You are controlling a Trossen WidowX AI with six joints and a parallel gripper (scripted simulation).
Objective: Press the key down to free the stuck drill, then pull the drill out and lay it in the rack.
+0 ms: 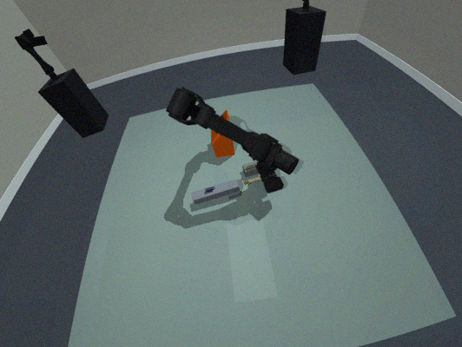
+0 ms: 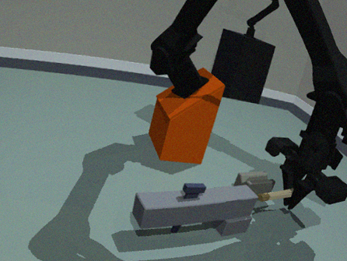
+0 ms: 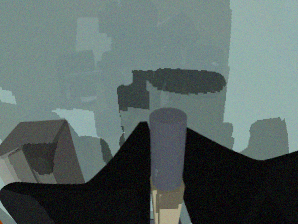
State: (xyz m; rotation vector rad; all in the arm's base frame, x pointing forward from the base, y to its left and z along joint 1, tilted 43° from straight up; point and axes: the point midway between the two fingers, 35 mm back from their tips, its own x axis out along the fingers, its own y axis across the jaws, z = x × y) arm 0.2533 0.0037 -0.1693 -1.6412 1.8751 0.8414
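Now: the drill 4 cm to the right of my gripper tip and 3 cm above it. The rest, counted from my gripper tip: dark blue key (23 cm to the right, 3 cm above, 1 cm ahead); then grey-brown rack (7 cm behind, 4 cm to the right); then grey block (20 cm to the right, 2 cm above).
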